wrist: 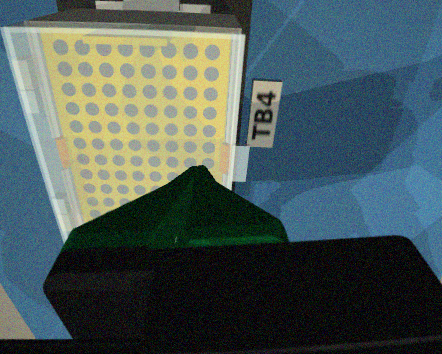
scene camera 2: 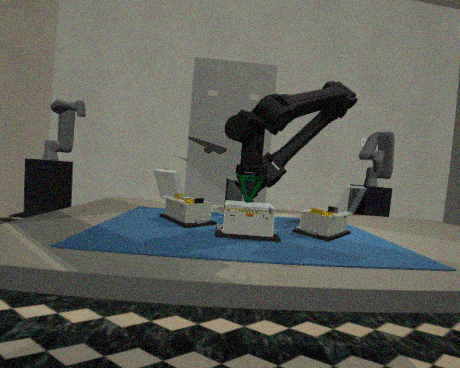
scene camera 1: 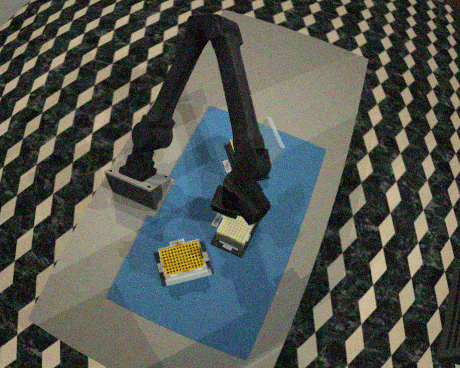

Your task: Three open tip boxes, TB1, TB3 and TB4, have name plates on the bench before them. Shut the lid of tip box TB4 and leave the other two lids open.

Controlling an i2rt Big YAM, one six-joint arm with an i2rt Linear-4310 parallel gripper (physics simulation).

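Where they show: gripper, fingertip midpoint: (wrist: 199,178) (scene camera 2: 248,202) (scene camera 1: 230,215); arm's base, origin of the base link: (scene camera 2: 242,194) (scene camera 1: 137,173).
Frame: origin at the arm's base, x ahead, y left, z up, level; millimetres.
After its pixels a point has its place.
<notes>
Tip box TB4 (scene camera 1: 234,233) @(x 346, y -72, z 10 mm) (scene camera 2: 249,223) @(x 386, y -28, z -31 mm) (wrist: 150,100) @(x 332, y -61, z 9 mm) stands in the middle of the three, its clear lid (scene camera 2: 250,205) @(x 368, y -26, z 9 mm) lying down over the pale-looking yellow rack. Its name plate (wrist: 265,114) @(x 276, y -23, z -66 mm) reads TB4 in the wrist view. My gripper (scene camera 2: 248,200) @(x 316, y -25, z 9 mm) (wrist: 199,178) @(x 316, y -25, z 9 mm) is shut and empty, its green fingertips at or just above the lid top; contact cannot be told. A second tip box (scene camera 1: 182,258) (scene camera 2: 188,211) @(x 304, y -182, z -28 mm) has its lid (scene camera 2: 168,183) @(x 299, y -241, z 43 mm) standing open. A third tip box (scene camera 2: 323,223) @(x 347, y 177, z -28 mm) has its lid (scene camera 1: 276,133) @(x 357, y 254, z 76 mm) (scene camera 2: 355,199) @(x 347, y 260, z 42 mm) open; the arm mostly hides this box in scene camera 1.
The boxes stand on a blue mat (scene camera 1: 200,320) @(x 348, y -334, z -67 mm) (scene camera 2: 110,242) @(x 475, y -312, z -68 mm) on the bench. The other two name plates (scene camera 1: 177,243) @(x 211, y -158, z -7 mm) (scene camera 1: 226,165) @(x 234, y 168, z -66 mm) are too small to read. The arm's base (scene camera 1: 137,187) @(x 42, y -65, z 49 mm) is beside the mat. Both open lids stand up on either side of TB4 in scene camera 2.
</notes>
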